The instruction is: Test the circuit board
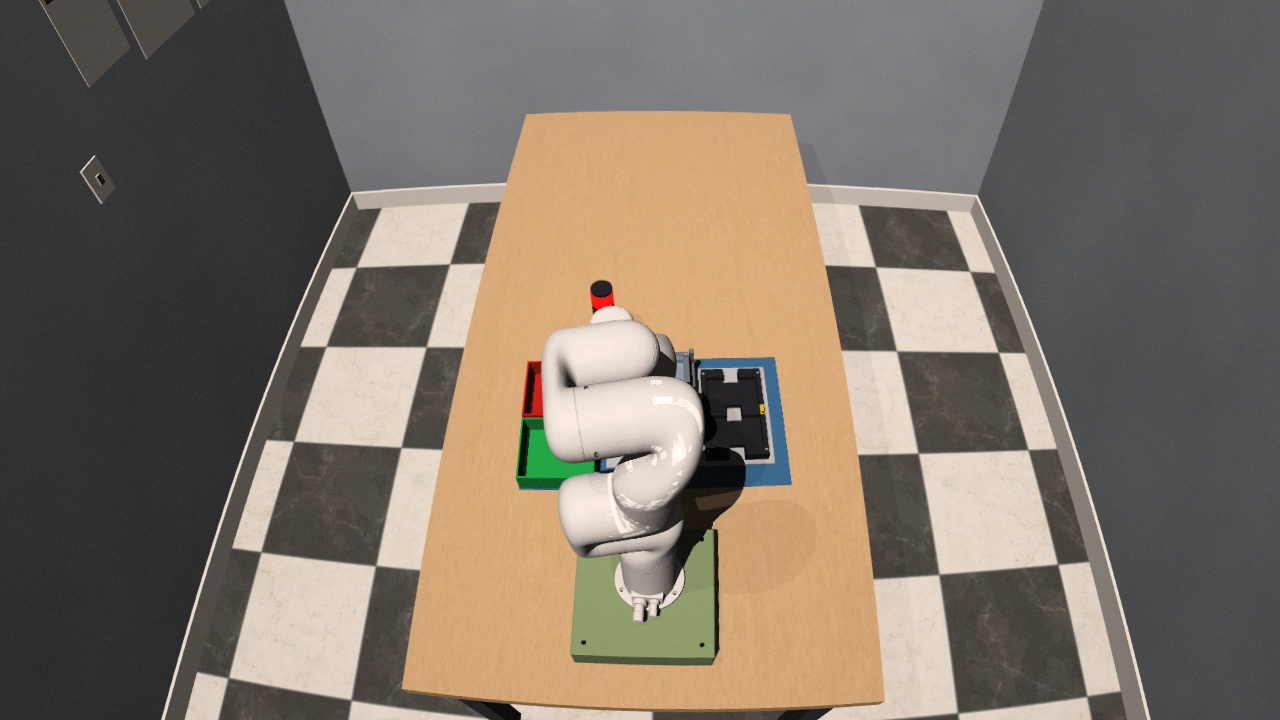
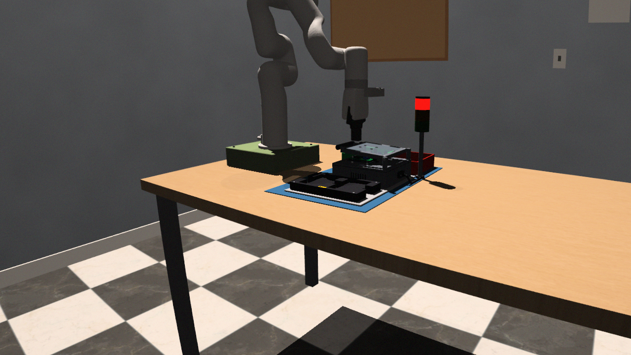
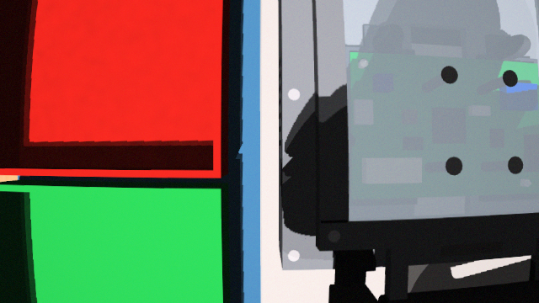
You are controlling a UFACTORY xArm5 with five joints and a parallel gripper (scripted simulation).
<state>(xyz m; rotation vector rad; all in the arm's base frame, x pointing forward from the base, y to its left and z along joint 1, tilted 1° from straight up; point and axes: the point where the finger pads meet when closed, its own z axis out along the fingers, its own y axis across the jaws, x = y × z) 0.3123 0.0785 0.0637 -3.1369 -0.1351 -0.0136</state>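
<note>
My gripper is now 2 cm short of the black tab and 4 cm above it. The rest, counted from my hand: green bin: 3 cm behind, 13 cm to the left, 11 cm below; then tester lid: 9 cm ahead, 6 cm to the right, 3 cm below; then green circuit board: 9 cm ahead, 6 cm to the right, 5 cm below.
</note>
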